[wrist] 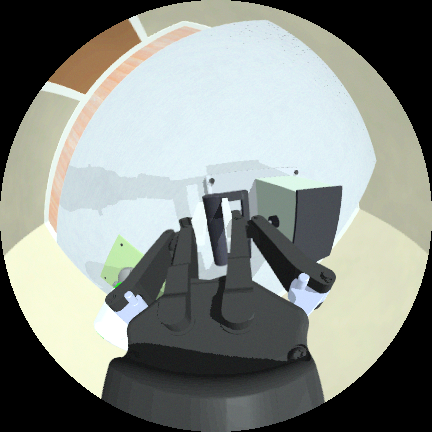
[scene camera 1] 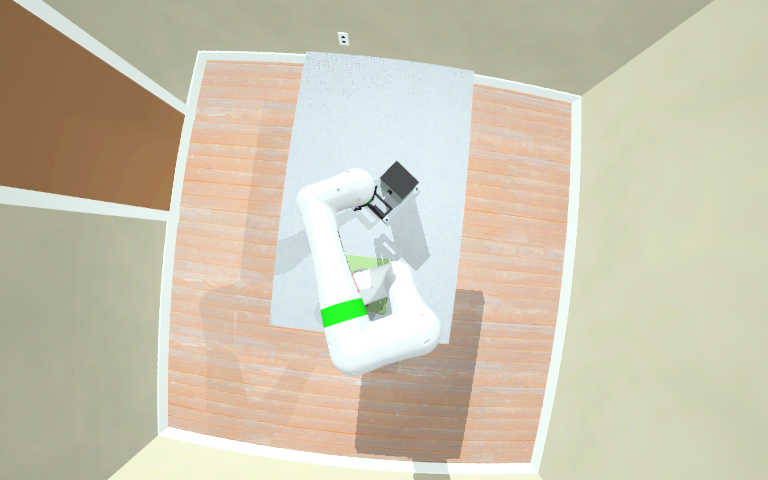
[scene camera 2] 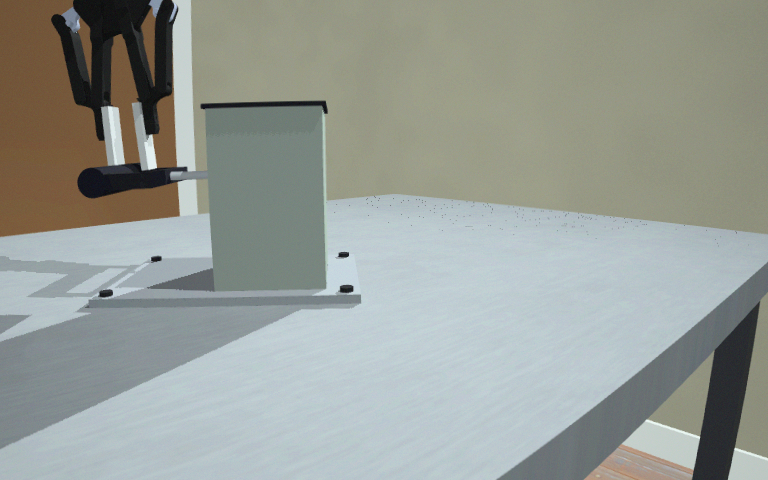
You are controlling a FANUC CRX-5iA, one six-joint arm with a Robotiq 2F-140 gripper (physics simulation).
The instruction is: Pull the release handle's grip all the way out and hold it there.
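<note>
The release handle is a grey-green box housing (scene camera 1: 399,181) (scene camera 2: 266,198) (wrist: 277,200) with a dark top, upright on a bolted base plate (scene camera 2: 226,302). Its dark grip (scene camera 2: 92,182) (wrist: 212,204), a thick round bar on a dark frame, stands out from the housing's side, well above the table. A stretch of pale rod (scene camera 2: 191,175) shows between the frame and the housing. My gripper (scene camera 2: 131,166) (wrist: 213,209) points down and is shut on the grip, one white pad on each side of the bar. In scene camera 1 the arm hides most of the gripper.
The housing stands on a pale grey table (scene camera 1: 385,124) (scene camera 2: 453,350) (wrist: 200,100). A light green plate (scene camera 1: 365,262) (wrist: 120,252) lies near the arm's base. The white arm (scene camera 1: 328,254) arches over the table. A wall stands beyond the table's far end.
</note>
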